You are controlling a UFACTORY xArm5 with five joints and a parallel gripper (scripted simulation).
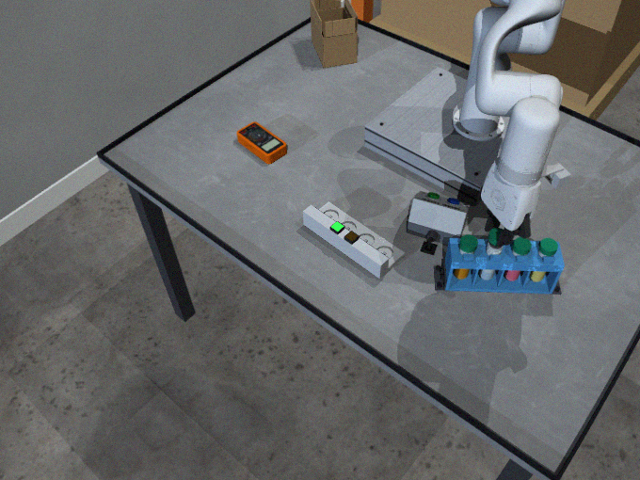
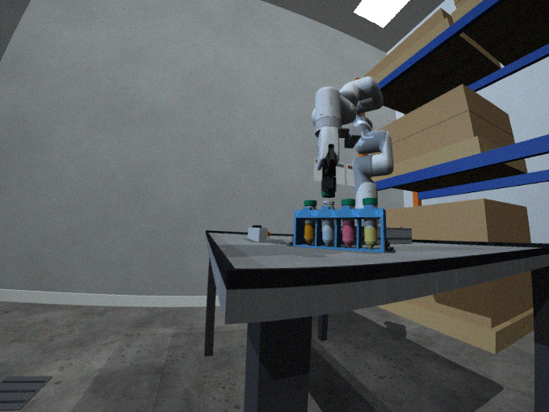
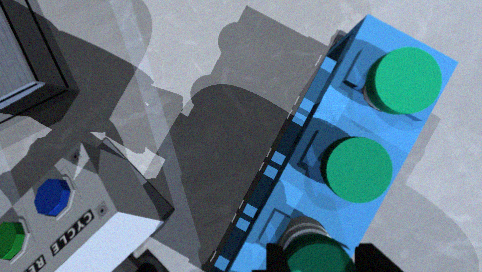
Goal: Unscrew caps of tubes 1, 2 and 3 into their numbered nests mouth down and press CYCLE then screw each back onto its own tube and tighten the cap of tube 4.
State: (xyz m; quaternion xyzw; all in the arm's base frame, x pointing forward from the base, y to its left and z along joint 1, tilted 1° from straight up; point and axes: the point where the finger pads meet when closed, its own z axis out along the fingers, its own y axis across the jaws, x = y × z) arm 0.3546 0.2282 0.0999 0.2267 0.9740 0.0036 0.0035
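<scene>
Now: hand 40 mm above the threaded neck. From my hand the other things lie so: green key (80 mm behind, 190 mm to the right, 90 mm below); then blue key (90 mm behind, 140 mm to the right, 90 mm below); then key housing (70 mm behind, 160 mm to the right, 110 mm below).
</scene>
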